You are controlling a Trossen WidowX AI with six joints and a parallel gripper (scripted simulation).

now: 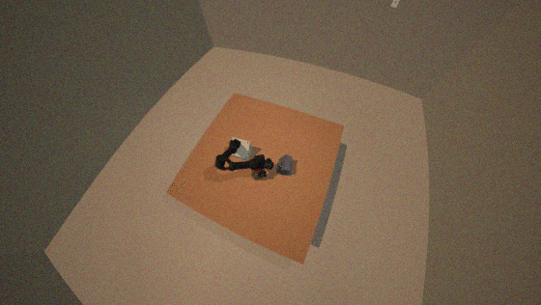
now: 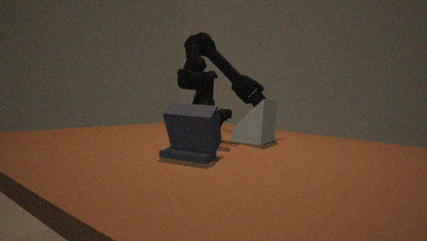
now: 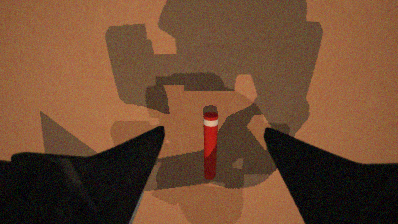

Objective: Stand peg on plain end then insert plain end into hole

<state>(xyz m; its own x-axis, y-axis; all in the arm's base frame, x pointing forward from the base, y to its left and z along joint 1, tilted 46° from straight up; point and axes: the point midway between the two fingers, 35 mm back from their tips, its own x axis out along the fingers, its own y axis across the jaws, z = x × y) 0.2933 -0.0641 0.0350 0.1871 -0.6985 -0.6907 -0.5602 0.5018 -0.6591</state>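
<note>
Now: gripper tip 10 mm past the red peg, 10 mm to the left of it and 20 mm above it. Also, from my gripper tip: sloped panel: 160 mm ahead, 110 mm to the left, 60 mm above.
</note>
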